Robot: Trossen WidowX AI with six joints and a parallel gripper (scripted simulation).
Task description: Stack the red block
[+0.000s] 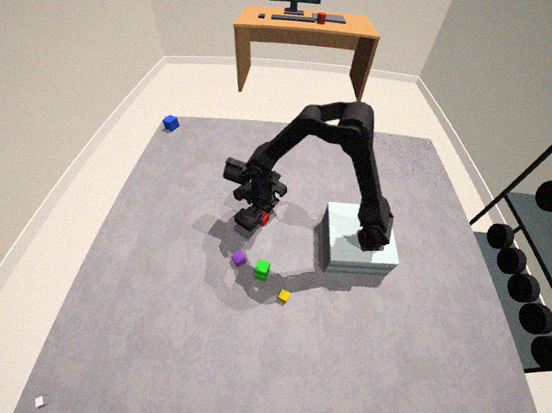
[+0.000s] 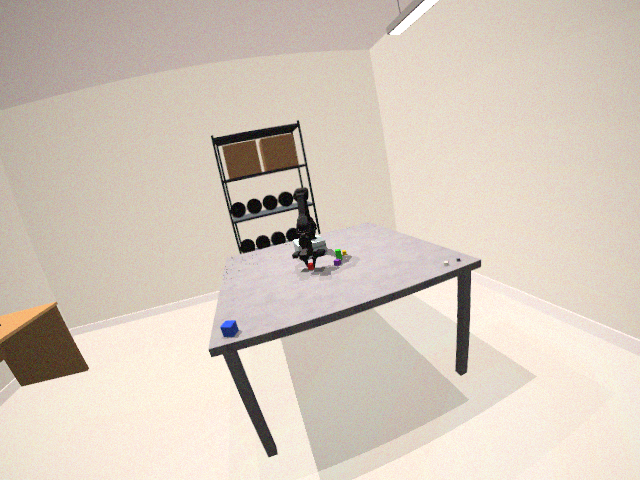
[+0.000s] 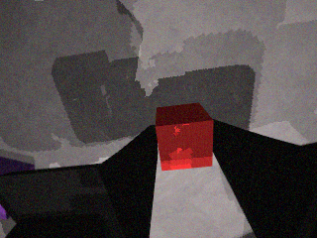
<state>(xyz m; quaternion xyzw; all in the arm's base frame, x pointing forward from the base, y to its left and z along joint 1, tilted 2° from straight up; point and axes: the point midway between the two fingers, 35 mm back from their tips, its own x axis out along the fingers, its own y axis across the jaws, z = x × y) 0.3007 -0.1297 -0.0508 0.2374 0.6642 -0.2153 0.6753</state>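
Now: the purple block 140 mm to the left of my gripper tip, 70 mm ahead of it and 10 mm above it. The rest, counted from my gripper tip: yellow block: 250 mm to the left, 60 mm behind; then red block: 10 mm above; then blue block: 510 mm to the right, 410 mm ahead, 10 mm above.
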